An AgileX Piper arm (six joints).
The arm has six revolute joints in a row. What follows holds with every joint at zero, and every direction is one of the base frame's. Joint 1 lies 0.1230 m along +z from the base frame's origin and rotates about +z. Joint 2 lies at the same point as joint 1 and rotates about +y. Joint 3 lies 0.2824 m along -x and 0.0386 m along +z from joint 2 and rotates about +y. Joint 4 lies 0.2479 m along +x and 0.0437 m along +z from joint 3 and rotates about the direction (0.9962, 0, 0.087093). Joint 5 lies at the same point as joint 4 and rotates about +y. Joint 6 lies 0.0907 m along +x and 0.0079 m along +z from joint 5 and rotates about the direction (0.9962, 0, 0.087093). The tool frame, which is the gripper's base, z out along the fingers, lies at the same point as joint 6; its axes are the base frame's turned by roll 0.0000, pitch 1.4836 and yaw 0.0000 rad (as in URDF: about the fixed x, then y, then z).
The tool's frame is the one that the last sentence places.
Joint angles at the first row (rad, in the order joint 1, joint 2, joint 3, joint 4, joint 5, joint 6):
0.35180, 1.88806, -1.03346, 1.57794, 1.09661, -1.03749
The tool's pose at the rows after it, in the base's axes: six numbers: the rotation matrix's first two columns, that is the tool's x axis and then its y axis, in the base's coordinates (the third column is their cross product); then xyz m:
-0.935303 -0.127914 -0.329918 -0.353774 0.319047 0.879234 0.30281 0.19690 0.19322
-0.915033 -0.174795 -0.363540 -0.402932 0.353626 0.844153 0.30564 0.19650 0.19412
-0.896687 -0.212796 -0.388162 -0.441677 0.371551 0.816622 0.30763 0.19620 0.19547
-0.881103 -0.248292 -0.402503 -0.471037 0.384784 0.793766 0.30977 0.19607 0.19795
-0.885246 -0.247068 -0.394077 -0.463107 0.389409 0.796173 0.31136 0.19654 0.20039
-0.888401 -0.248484 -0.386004 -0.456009 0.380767 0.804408 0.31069 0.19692 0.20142
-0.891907 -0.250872 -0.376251 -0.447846 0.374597 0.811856 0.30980 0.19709 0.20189
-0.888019 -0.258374 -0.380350 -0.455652 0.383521 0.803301 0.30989 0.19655 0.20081
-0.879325 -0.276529 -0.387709 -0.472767 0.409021 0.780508 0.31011 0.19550 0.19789
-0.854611 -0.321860 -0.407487 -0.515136 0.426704 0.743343 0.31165 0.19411 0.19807
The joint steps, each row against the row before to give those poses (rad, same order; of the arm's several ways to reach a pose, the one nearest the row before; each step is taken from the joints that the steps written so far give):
-0.00001, -0.00001, -0.01789, -0.04753, -0.01063, 0.00058
0.00001, 0.00001, -0.02735, -0.07205, -0.02116, 0.00579
0.00000, -0.00001, -0.02138, -0.05327, -0.00869, 0.00251
0.00000, 0.00002, -0.02463, -0.05304, -0.00132, 0.01506
0.00001, 0.00000, -0.01298, -0.01131, 0.00203, 0.02570
0.00000, 0.00000, -0.00162, 0.00202, 0.01283, 0.00776
-0.00002, 0.00000, -0.00001, -0.00002, 0.01127, 0.00857
0.00001, -0.00001, 0.00002, -0.01260, -0.00732, -0.00195
0.00158, 0.00000, -0.00001, -0.03352, -0.02222, 0.00002
-0.00001, 0.00000, -0.01801, -0.06273, -0.00791, -0.00003

